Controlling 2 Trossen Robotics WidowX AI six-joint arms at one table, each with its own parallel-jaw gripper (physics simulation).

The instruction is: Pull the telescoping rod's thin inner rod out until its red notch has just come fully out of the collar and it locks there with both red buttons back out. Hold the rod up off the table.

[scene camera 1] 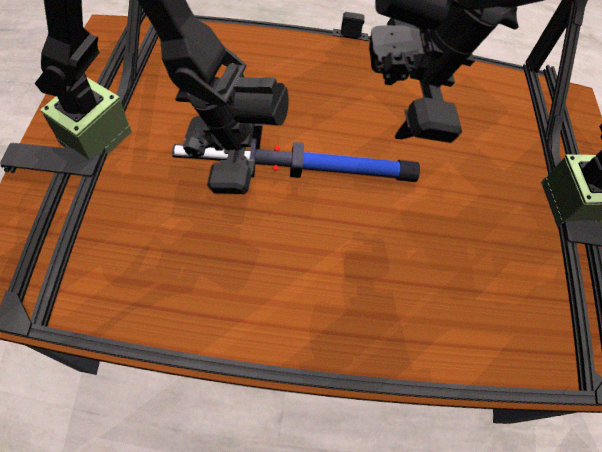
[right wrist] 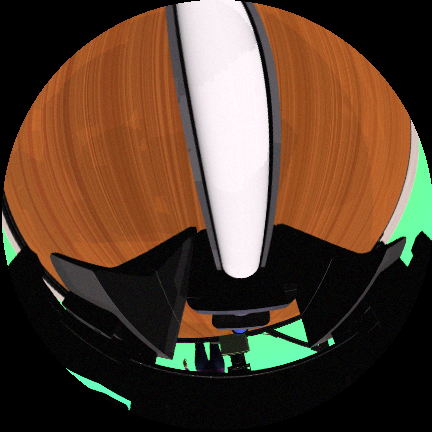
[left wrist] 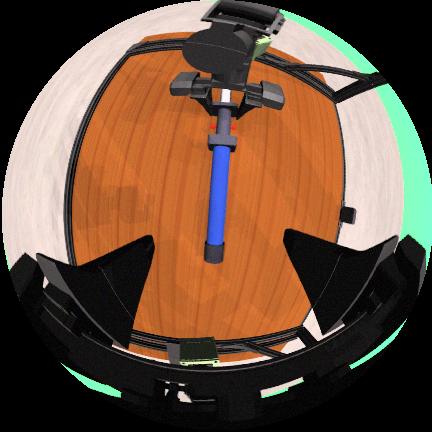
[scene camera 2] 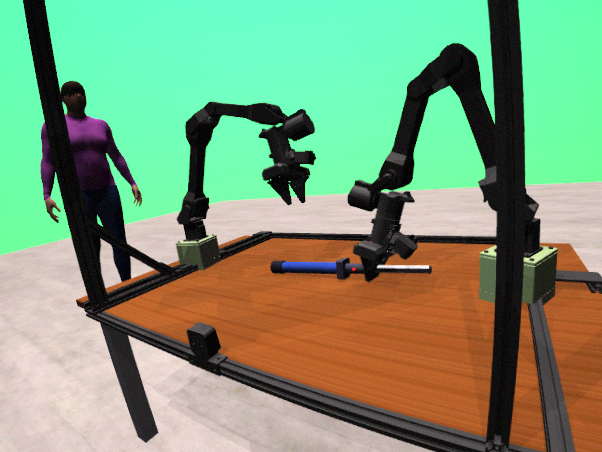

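The telescoping rod lies level and low over the wooden table; I cannot tell whether it touches it. Its blue outer tube ends in a dark cap. The grey collar shows a red button out on each side. My right gripper is shut on the collar's outer end. My left gripper is open and empty, high above the capped end.
Green arm bases stand at the table's ends. A small black camera block sits on the table rim. A black frame post rises at the right. A person in purple stands beyond the table.
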